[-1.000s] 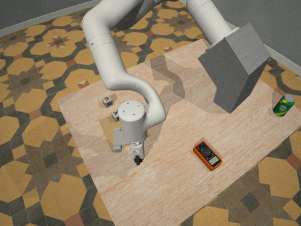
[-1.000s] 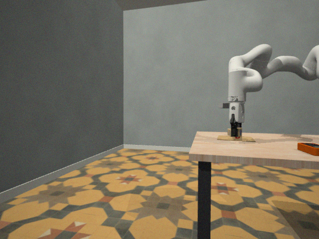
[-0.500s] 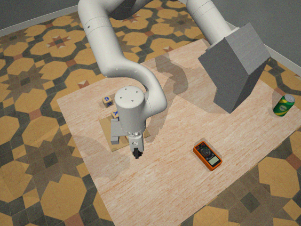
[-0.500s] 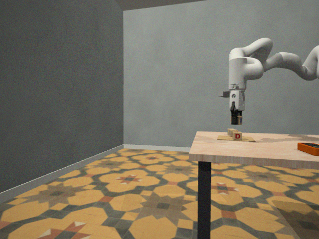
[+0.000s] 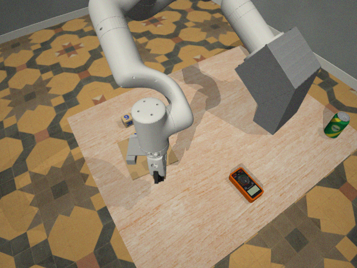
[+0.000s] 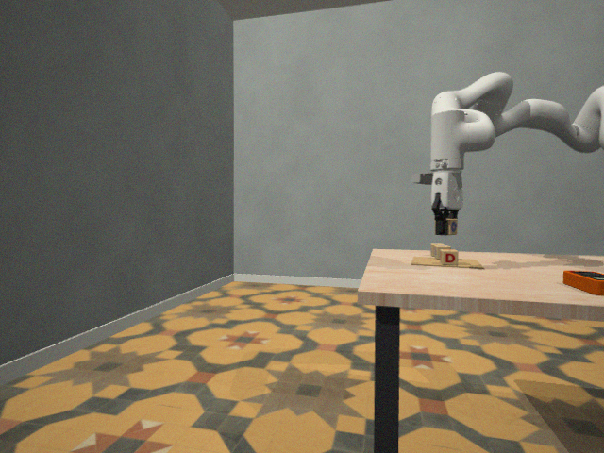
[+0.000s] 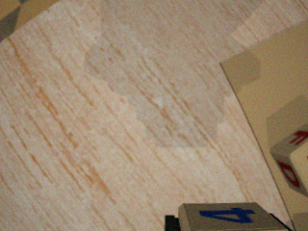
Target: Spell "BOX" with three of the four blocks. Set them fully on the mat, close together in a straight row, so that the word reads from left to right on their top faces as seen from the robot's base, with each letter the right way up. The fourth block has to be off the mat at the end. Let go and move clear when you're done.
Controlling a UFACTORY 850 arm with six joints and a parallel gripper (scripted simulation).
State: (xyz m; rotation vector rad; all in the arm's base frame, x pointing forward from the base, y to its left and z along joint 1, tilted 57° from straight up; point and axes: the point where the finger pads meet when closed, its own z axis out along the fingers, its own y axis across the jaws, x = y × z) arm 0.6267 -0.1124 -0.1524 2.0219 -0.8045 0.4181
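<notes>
Right now my hand is 160 mm to the left of the tan mat, 120 mm above it and 50 mm past it. Round my hand: X block: 230 mm to the right, 90 mm below, 60 mm behind; B block: 90 mm to the right, 90 mm below, 40 mm behind; O block: right at my hand.
</notes>
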